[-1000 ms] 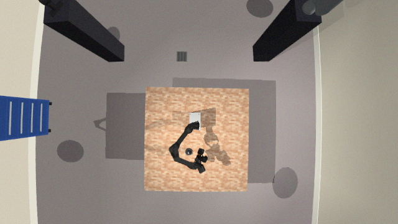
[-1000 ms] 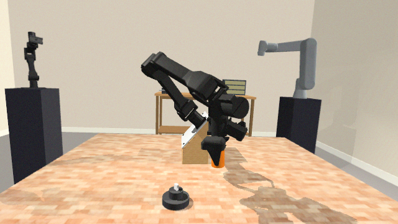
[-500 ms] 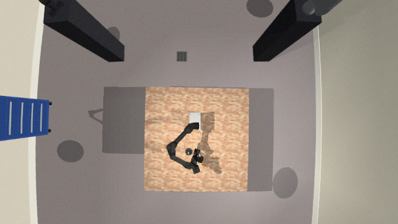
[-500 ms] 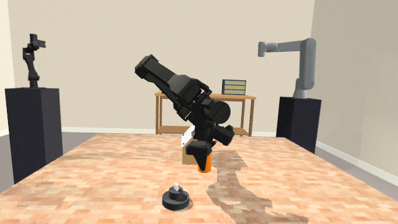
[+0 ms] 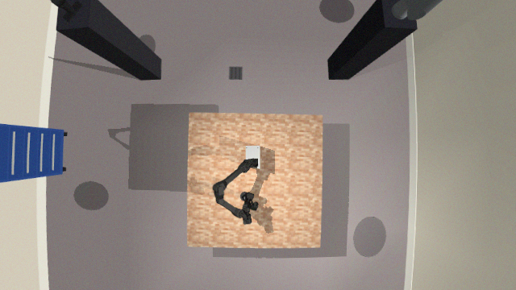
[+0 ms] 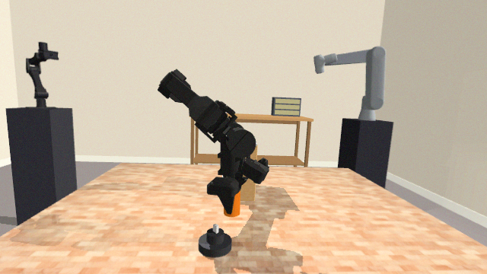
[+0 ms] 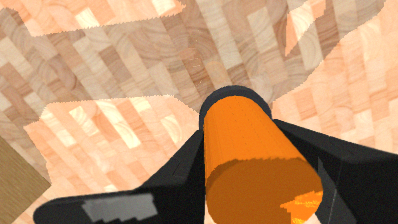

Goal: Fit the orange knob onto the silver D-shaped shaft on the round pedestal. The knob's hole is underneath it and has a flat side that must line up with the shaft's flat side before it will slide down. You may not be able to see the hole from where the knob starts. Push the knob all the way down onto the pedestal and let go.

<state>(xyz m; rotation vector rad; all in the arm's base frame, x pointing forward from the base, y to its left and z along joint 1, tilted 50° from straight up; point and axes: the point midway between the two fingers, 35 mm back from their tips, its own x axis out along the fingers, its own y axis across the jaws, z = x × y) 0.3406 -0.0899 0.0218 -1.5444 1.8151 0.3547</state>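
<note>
Now: gripper tip 70 mm above the round pedestal and 40 mm to the left of it. Round my gripper tip: orange knob (30 mm above).
</note>
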